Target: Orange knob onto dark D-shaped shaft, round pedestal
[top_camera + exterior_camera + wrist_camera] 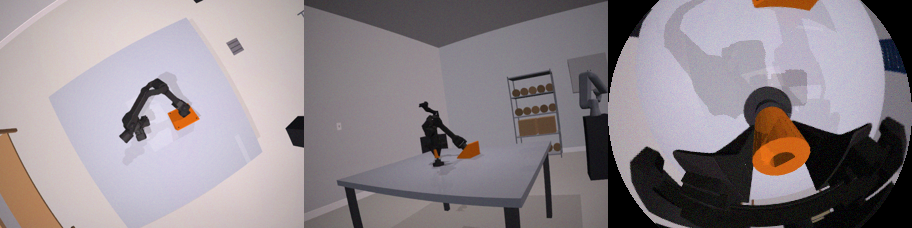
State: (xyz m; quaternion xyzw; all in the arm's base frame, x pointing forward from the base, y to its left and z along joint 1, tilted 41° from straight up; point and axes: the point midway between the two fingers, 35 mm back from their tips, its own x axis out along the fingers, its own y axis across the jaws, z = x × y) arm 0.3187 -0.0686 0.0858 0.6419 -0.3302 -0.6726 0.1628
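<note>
My gripper tip is now 20 mm below the orange knob. Round my gripper tip: dark round pedestal (40 mm below).
</note>
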